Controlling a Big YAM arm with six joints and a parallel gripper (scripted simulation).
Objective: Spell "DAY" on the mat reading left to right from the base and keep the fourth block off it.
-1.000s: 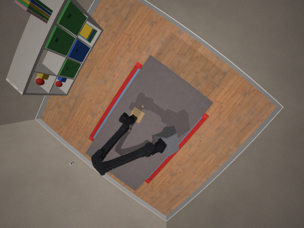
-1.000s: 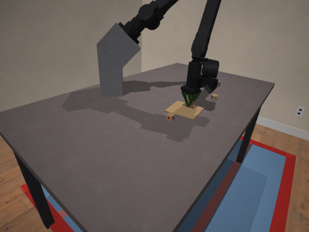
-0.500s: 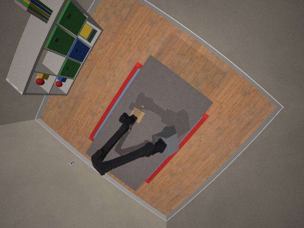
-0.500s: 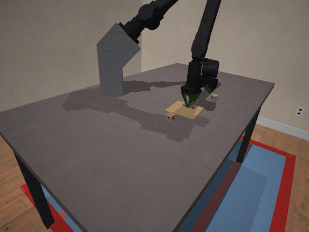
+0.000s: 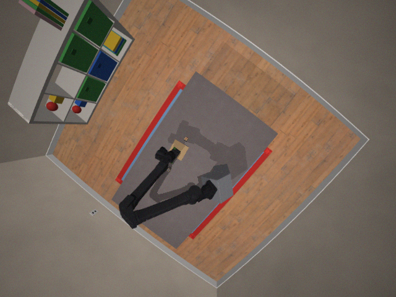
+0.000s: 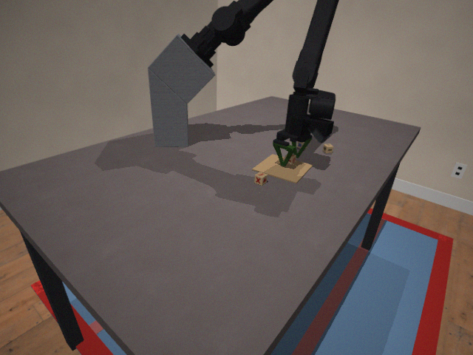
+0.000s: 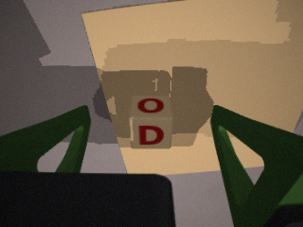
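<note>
The tan mat lies 4 cm to the right of my hand and 1 cm below it. From my hand the other things lie so: wooden block (1 cm ahead, 17 cm to the right).
</note>
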